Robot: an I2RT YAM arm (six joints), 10 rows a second.
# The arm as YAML. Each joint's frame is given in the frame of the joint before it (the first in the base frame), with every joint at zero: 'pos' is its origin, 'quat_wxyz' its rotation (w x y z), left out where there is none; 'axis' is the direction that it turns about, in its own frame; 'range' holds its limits. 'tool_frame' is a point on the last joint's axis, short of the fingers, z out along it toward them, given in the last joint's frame.
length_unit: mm
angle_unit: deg
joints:
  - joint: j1
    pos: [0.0, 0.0, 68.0]
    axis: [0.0, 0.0, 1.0]
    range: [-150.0, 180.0]
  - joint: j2
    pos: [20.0, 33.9, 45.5]
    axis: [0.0, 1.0, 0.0]
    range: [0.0, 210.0]
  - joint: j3
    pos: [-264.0, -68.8, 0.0]
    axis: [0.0, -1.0, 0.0]
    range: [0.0, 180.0]
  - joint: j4
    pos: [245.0, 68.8, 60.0]
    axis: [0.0, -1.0, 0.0]
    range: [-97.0, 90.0]
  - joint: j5
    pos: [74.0, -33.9, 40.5]
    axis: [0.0, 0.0, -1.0]
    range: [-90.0, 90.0]
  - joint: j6
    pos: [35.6, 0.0, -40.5]
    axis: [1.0, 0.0, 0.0]
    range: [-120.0, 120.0]
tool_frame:
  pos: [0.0, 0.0, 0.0]
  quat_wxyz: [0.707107, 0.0, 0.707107, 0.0]
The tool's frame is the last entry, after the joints.
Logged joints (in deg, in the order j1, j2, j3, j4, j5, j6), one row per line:
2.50 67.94 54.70 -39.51 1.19 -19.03
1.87 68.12 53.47 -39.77 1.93 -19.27
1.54 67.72 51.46 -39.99 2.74 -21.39
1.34 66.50 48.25 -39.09 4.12 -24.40
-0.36 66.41 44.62 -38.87 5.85 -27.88
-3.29 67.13 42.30 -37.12 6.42 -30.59
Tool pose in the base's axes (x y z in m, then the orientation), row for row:
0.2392 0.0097 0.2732 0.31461 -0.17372 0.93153 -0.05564
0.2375 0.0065 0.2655 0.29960 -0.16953 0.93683 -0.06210
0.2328 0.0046 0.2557 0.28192 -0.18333 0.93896 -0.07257
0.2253 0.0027 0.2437 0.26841 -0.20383 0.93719 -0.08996
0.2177 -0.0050 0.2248 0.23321 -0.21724 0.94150 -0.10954
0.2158 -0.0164 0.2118 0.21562 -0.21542 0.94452 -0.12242
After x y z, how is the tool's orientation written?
As a quaternion, w x y z.
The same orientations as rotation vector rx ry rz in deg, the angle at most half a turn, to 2 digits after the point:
-26.23 140.65 -8.40
-25.79 142.51 -9.45
-28.14 144.11 -11.14
-31.50 144.82 -13.90
-34.19 148.16 -17.24
-34.22 150.02 -19.44

